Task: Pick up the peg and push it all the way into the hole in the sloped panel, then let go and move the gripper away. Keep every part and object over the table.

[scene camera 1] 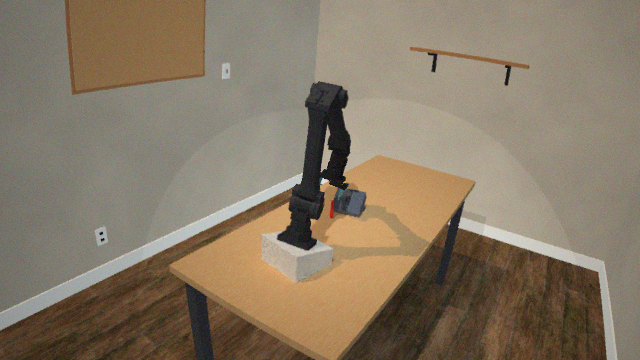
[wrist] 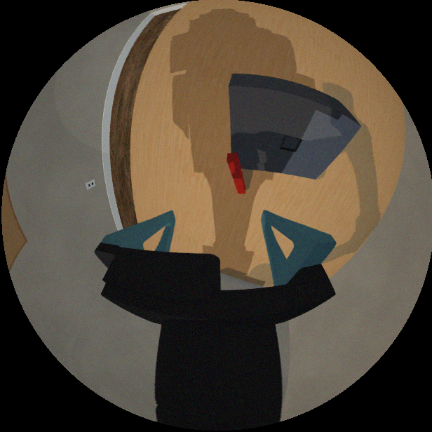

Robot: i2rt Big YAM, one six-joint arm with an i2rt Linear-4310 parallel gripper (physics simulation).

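Seen in the pictures: gripper, between the fingertips: (scene camera 1: 327, 196); arm's base, origin of its link: (scene camera 1: 296, 241).
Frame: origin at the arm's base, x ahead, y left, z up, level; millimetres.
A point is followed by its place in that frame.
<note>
The red peg (scene camera 1: 332, 209) @(y 7, x 404, z -55 mm) (wrist: 237, 174) appears to stand upright on the table, close beside the dark blue-grey sloped panel (scene camera 1: 356, 203) @(y -85, x 456, z -26 mm) (wrist: 311, 155). The small square hole (wrist: 290, 143) shows as a dark outline in the panel's face in the wrist view, partly in shadow. My gripper (scene camera 1: 331, 188) @(y 27, x 384, z 13 mm) (wrist: 217, 214) is open and empty, with its teal fingers spread wide. It hangs above the table near the peg, and the peg lies ahead of the fingertips in the wrist view, not between them. In the scene view, the arm partly hides the fingers.
The wooden table (scene camera 1: 255, 265) @(y 115, x -85, z -86 mm) (wrist: 320, 205) carries the pale base block (scene camera 1: 297, 256) @(y -48, x -103, z 15 mm) under the arm. The arm's shadow falls across the table and part of the panel. The table's left edge, with the floor (wrist: 120, 150) beyond, shows in the wrist view.
</note>
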